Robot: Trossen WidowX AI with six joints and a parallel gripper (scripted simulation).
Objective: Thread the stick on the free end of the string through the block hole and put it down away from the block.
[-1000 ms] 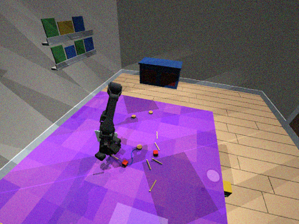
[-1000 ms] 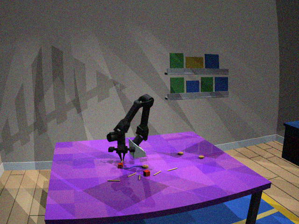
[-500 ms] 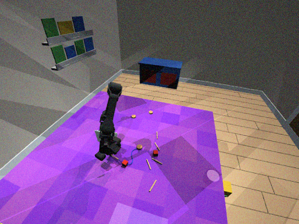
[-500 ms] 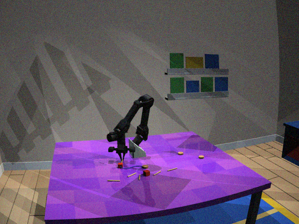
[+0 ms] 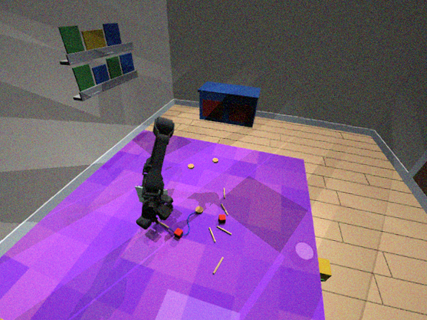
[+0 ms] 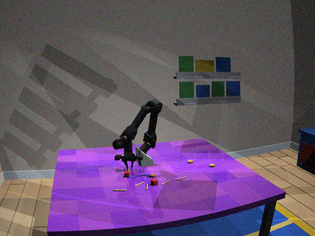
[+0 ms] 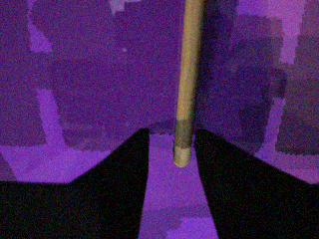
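Right now the thin wooden stick is 4 cm ahead of my gripper tip, 1 cm to the right of it and 1 cm above it. The rest, counted from my gripper tip: red block (12 cm ahead, 3 cm to the right, 1 cm above); then round wooden button (16 cm ahead, 13 cm to the left, 1 cm above).
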